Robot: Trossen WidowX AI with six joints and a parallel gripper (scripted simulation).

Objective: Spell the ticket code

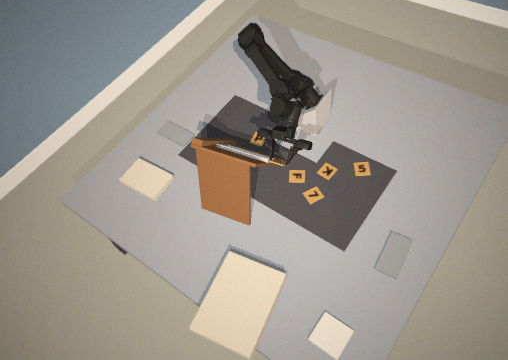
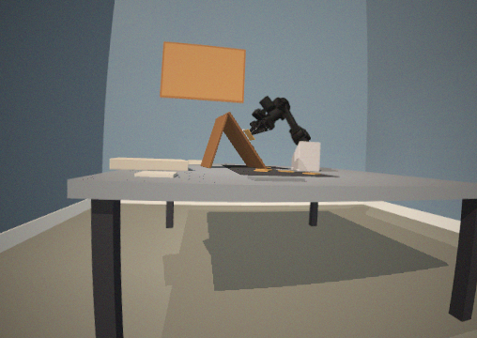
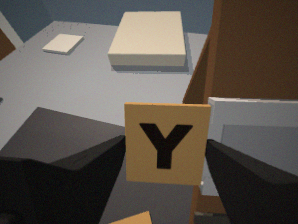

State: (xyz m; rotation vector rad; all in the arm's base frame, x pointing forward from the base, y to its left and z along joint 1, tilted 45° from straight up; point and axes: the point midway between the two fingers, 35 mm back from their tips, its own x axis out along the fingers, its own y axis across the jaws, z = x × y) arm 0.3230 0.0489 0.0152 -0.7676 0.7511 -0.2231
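Right now my gripper tip is 10 cm to the left of the white ticket, 9 cm above it and 5 cm past it. The rest, counted from my gripper tip: f tile 17 cm below, 7 cm behind, 3 cm to the left; y tile right at my gripper tip; dark mat 17 cm below, 14 cm behind, 5 cm to the right.
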